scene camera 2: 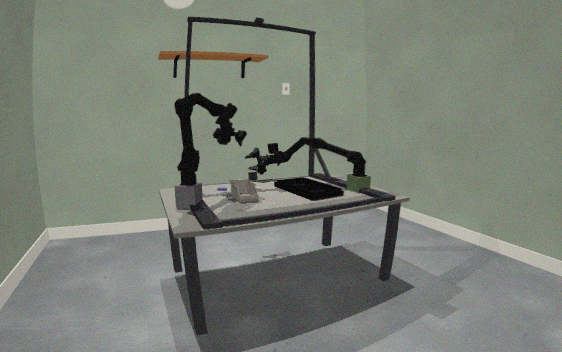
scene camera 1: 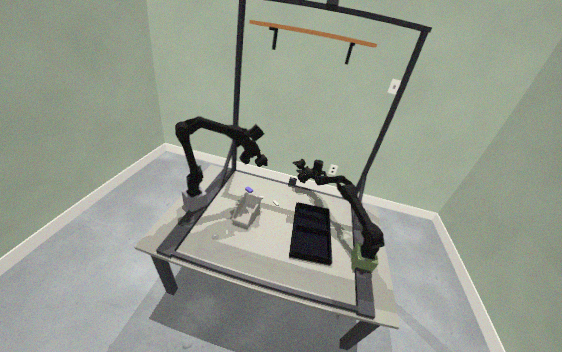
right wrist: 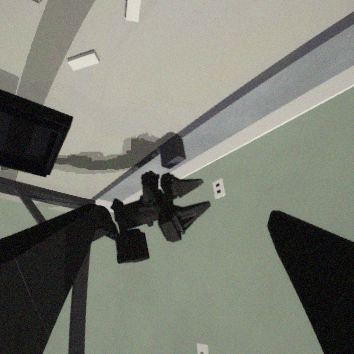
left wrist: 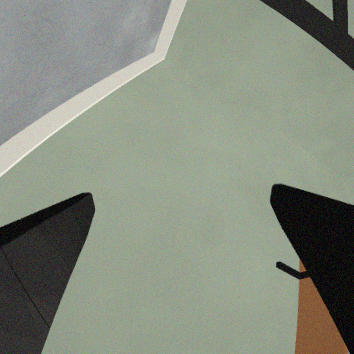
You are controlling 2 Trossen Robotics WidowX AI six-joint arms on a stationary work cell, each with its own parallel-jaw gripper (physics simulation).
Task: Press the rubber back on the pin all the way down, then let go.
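Places are measured from the left arm's base along level axes (x ahead, y left, z up), in millimetres.
Where they show: left gripper, fingertip midpoint: [scene camera 2: 246, 163] [scene camera 1: 294, 166] [right wrist: 205, 190] [left wrist: 182, 197]; right gripper, fingertip midpoint: [scene camera 2: 233, 145] [right wrist: 185, 215]; left arm's base, link origin: [scene camera 2: 359, 175] [scene camera 1: 367, 252]; right arm's base, link origin: [scene camera 2: 188, 184] [scene camera 1: 194, 192].
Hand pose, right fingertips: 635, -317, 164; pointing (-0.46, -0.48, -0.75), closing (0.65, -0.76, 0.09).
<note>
Each offset is from my right fingertips to the top centre of the thing, as dx, dy, dz. "spot": to the spot under its first point.
No pin, and no rubber that I can tell for sure, can be made out. A small purple piece @(+73, -4, -238) [scene camera 1: 249, 189] [scene camera 2: 222, 189] lies on the table behind the grey caddy. A small white block @(-120, +50, -242) [scene camera 1: 275, 203] [right wrist: 83, 60] lies between caddy and black tray; another white block @(-15, +38, -242) [right wrist: 132, 10] shows at the top edge of the right wrist view. My left gripper [scene camera 1: 297, 171] [scene camera 2: 248, 163] [left wrist: 182, 197] [right wrist: 205, 190] is open and empty, high above the table's back edge. My right gripper [scene camera 1: 254, 161] [scene camera 2: 232, 140] is open and empty, high above the table.
The open grey caddy @(spot: +12, +292, -229) [scene camera 1: 241, 223] [scene camera 2: 245, 198] stands left of the middle. The black two-part tray @(spot: -375, +388, -240) [scene camera 1: 310, 260] [scene camera 2: 327, 196] lies to its right. A small dark box @(-182, -173, -193) [scene camera 1: 292, 181] [scene camera 2: 252, 175] [right wrist: 172, 150] is at the table's back edge. A dark frame [scene camera 1: 239, 75] [scene camera 2: 312, 100] rises behind.
</note>
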